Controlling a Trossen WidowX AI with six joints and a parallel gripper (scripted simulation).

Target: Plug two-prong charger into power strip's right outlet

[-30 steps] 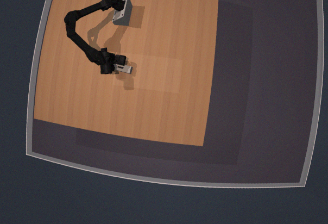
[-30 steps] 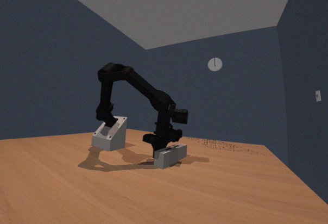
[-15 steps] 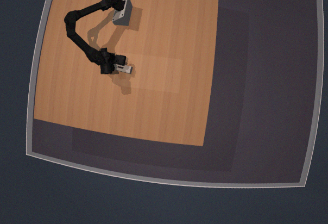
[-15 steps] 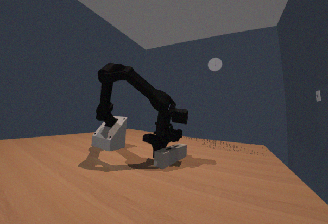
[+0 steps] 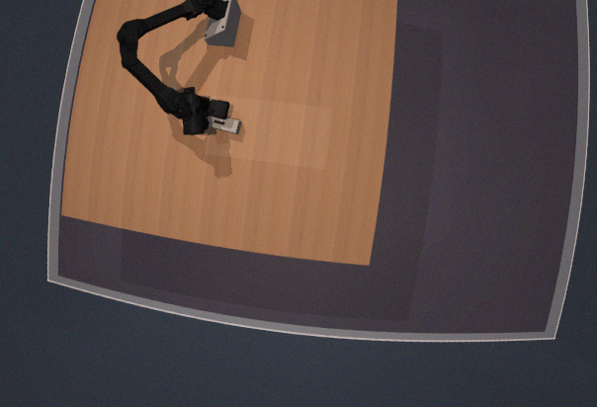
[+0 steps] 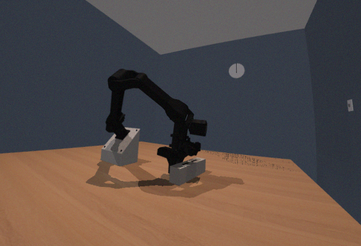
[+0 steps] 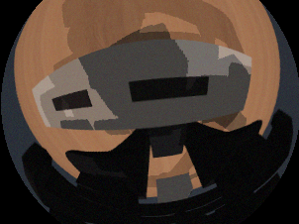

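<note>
Right now my gripper tip is 2 cm short of the black two-prong charger and 1 cm below it.
</note>
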